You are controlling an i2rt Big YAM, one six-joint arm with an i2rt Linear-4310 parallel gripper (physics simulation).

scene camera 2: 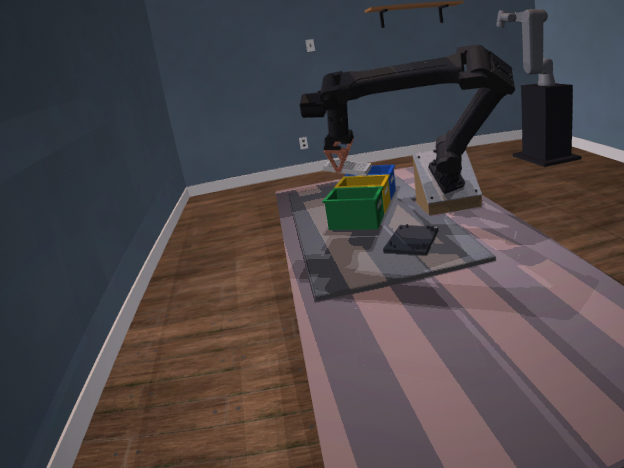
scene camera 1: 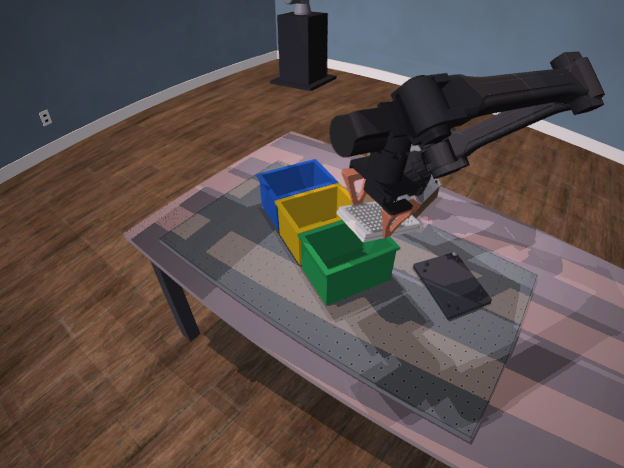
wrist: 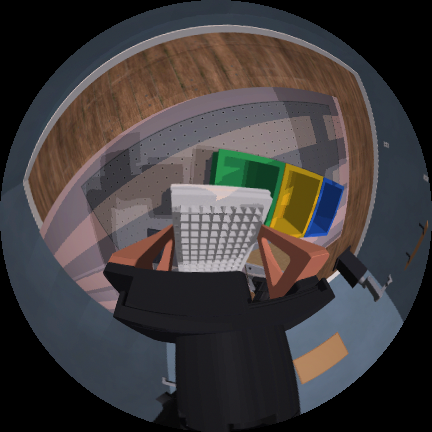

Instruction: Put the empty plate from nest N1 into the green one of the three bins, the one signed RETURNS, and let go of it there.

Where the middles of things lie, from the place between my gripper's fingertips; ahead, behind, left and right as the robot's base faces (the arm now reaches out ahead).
Scene:
The white plate (scene camera 1: pixel 365 220) lies 20 mm behind my hand and 10 mm to the left of it. The rest, counted from my hand: dark nest (scene camera 1: pixel 447 280): 140 mm behind, 160 mm to the left, 200 mm below.

